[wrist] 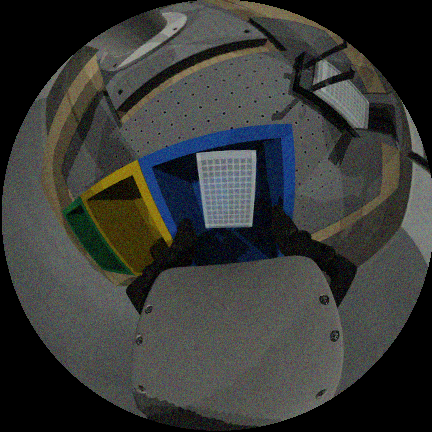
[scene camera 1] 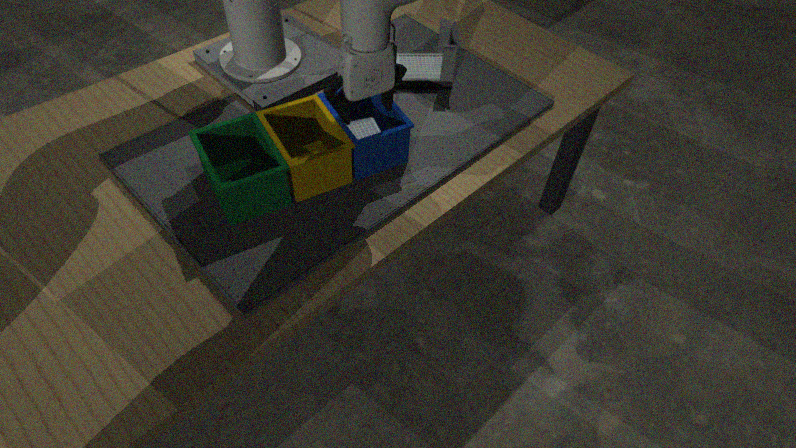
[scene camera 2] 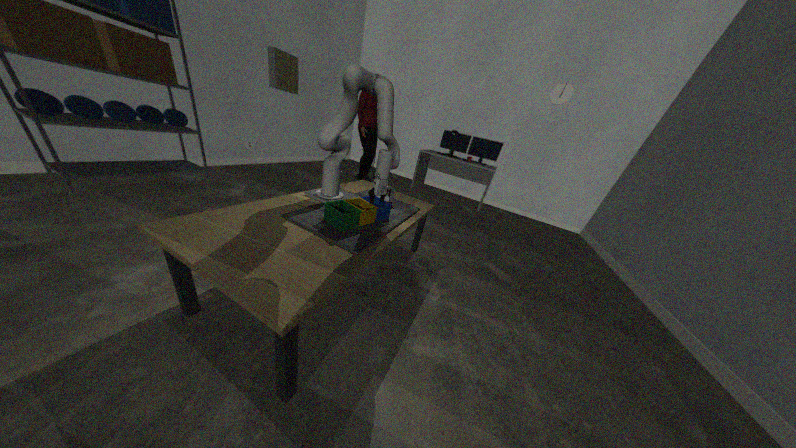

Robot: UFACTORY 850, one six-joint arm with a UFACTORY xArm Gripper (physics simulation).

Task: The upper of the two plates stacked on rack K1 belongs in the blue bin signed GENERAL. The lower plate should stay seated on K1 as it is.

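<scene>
The upper plate, white with a grid of wells, is inside the walls of the blue bin, below the fingertips. Whether it rests flat is unclear. My gripper is open over the blue bin, with dark gaps between both fingers and the plate in the wrist view. The lower plate sits on rack K1, away to the right of the bin. The GENERAL sign does not show legibly.
The yellow bin adjoins the blue one, and the green bin stands beyond it. The arm's base is behind the bins. A person in red stands behind the arm.
</scene>
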